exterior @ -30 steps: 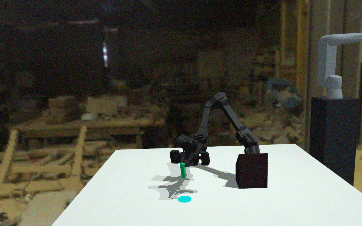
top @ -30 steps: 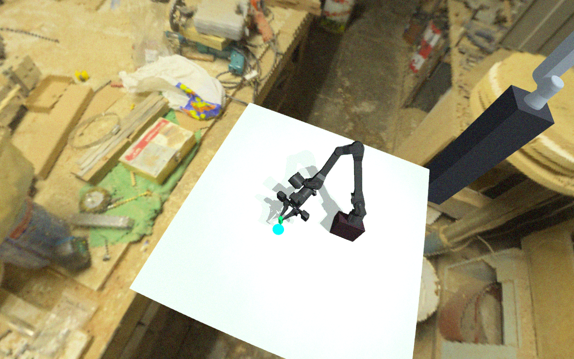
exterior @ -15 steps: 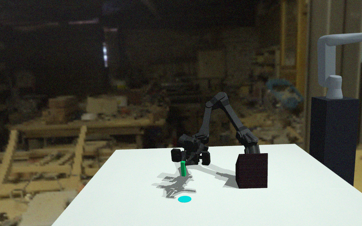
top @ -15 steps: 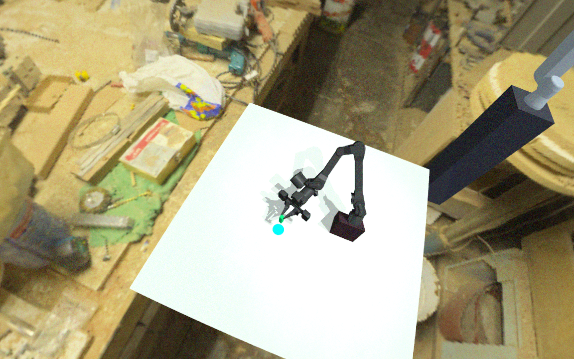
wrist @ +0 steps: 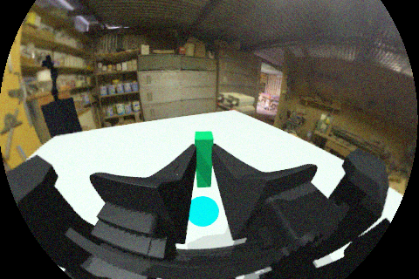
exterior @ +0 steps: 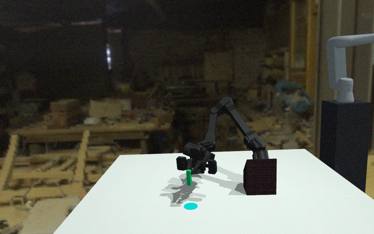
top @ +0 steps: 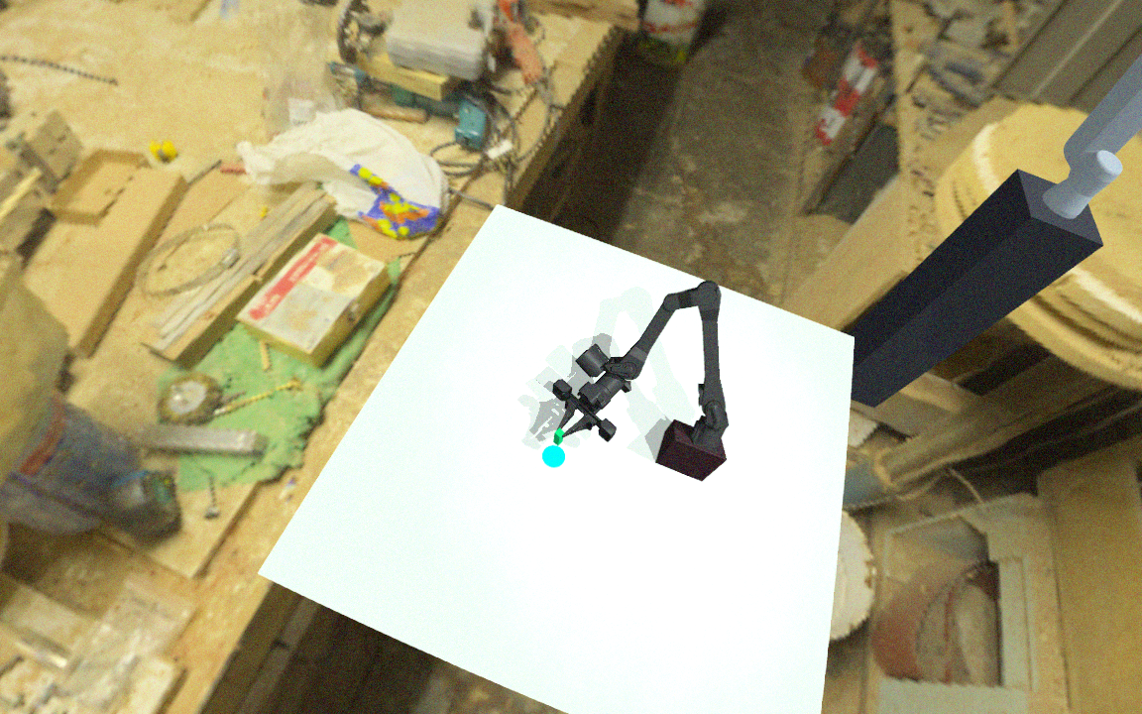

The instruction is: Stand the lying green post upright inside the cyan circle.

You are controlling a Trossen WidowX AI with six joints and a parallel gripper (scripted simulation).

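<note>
The cyan circle is 150 mm below my gripper tip. From my gripper tip the other things lie so: green post (20 mm below).
</note>
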